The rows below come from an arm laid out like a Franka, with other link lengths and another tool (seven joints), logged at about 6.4 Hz.
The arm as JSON. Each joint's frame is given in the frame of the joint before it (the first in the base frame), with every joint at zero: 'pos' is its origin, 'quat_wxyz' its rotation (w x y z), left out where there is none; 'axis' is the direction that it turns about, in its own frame. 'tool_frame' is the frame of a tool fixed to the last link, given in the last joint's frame.
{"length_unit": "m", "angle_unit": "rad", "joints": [
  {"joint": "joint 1", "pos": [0.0, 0.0, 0.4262], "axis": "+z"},
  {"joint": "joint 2", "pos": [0.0, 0.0, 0.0], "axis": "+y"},
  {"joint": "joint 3", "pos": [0.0, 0.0, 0.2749], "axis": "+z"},
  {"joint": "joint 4", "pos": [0.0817, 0.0, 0.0], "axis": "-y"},
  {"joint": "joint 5", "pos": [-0.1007, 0.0, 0.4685], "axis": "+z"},
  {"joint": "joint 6", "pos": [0.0, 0.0, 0.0], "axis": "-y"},
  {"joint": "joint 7", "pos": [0.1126, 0.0, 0.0], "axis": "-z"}
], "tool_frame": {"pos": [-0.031, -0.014, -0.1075], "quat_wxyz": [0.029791, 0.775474, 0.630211, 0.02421]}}
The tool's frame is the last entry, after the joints.
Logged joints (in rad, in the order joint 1, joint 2, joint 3, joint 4, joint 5, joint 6, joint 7), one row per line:
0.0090, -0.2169, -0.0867, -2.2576, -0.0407, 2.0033, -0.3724
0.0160, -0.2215, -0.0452, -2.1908, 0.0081, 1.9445, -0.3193
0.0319, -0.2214, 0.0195, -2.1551, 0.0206, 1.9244, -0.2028
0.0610, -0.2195, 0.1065, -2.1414, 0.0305, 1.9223, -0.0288
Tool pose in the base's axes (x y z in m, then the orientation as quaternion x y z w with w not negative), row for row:
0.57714, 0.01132, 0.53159, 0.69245, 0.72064, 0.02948, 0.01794
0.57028, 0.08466, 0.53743, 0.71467, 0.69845, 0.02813, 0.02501
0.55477, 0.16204, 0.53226, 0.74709, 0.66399, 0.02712, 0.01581
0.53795, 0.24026, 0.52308, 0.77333, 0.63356, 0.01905, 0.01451
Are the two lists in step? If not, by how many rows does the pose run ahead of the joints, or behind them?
The pose runs 2 rows ahead of the joints: the pose in row i belongs to the joints in row i + 2.
